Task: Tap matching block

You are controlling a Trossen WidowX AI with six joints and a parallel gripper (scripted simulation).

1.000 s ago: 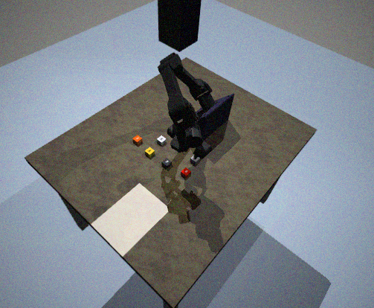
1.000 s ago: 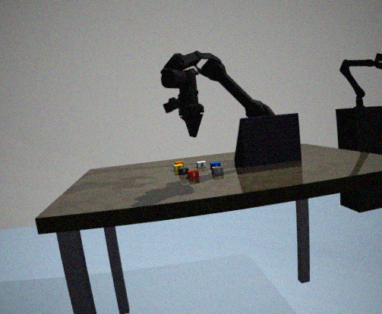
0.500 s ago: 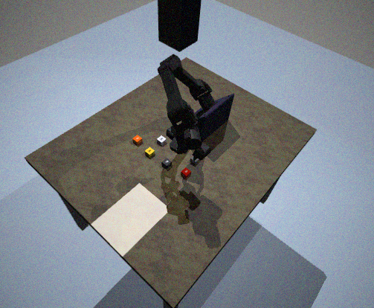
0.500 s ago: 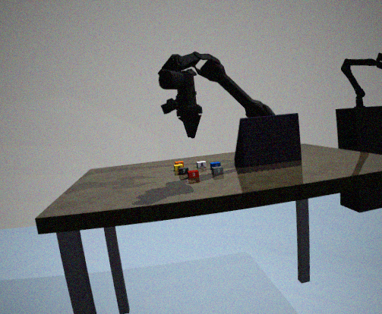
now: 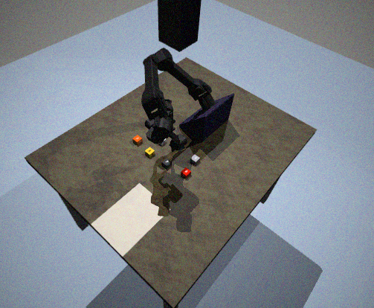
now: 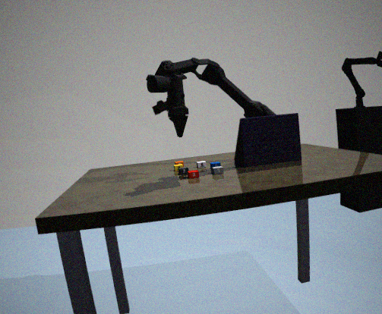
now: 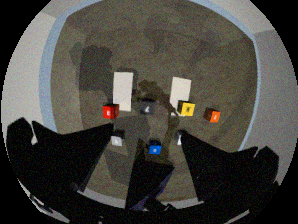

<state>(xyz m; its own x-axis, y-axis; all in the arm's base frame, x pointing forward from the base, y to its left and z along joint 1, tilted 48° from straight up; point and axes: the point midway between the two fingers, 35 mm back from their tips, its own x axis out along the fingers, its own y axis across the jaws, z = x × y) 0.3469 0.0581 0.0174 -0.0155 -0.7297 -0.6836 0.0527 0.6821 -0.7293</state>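
Now: gripper tip 12 cm above the black block. Round my gripper tip: yellow block 12 cm below, 10 cm to the right, 1 cm ahead; then red block 12 cm below, 10 cm to the left, 2 cm behind; then blue block 12 cm below, 12 cm behind, 3 cm to the right.
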